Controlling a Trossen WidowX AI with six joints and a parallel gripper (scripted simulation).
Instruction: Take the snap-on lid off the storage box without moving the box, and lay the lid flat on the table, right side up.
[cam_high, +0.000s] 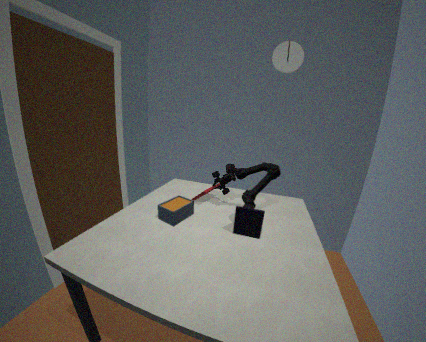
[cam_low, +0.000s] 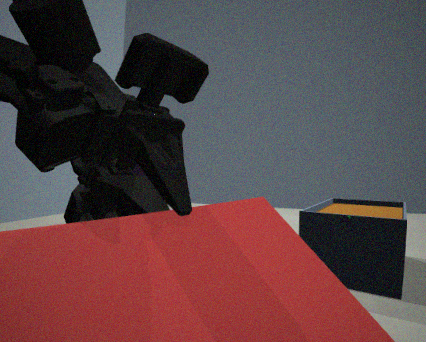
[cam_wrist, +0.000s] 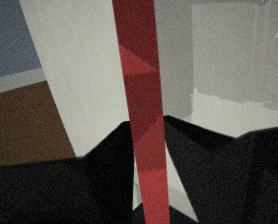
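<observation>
The red lid lies 6 cm ahead of my gripper tip, 2 cm to the right of it and 5 cm below it. The rest, counted from my gripper tip: storage box: 16 cm ahead, 31 cm to the left, 7 cm below.
</observation>
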